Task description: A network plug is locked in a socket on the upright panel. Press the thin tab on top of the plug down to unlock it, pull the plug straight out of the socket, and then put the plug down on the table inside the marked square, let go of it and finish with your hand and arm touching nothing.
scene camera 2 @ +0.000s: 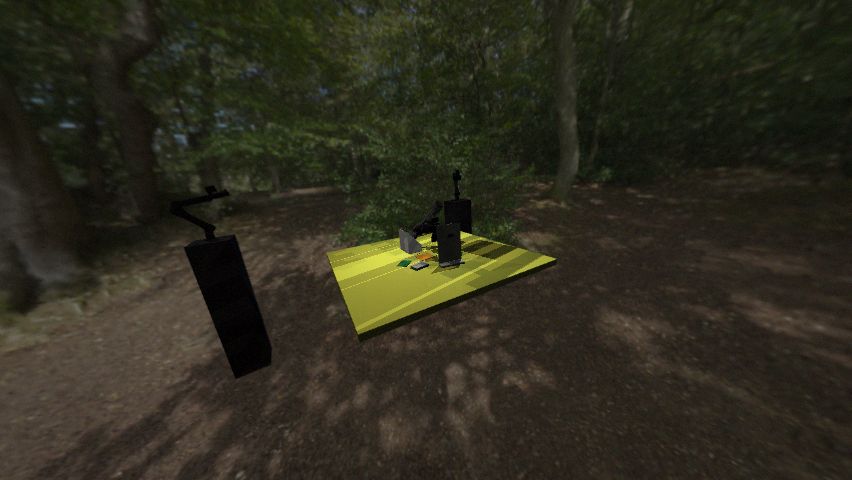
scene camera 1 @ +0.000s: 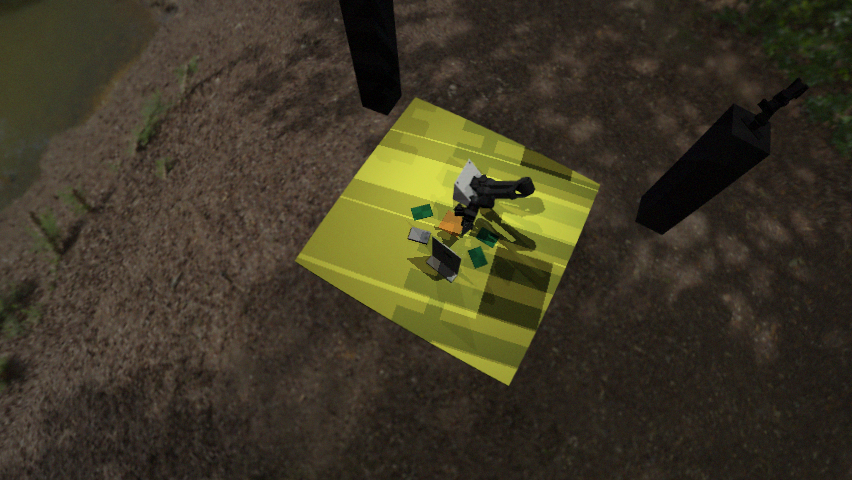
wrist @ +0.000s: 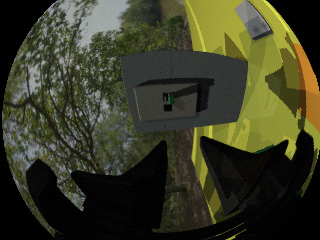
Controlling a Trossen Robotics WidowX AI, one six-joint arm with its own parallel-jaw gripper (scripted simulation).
Observation:
I see my gripper (wrist: 183,142) and an upright panel (scene camera 2: 448,236).
The upright panel also shows in scene camera 1 (scene camera 1: 445,261) and in the wrist view (wrist: 209,89).

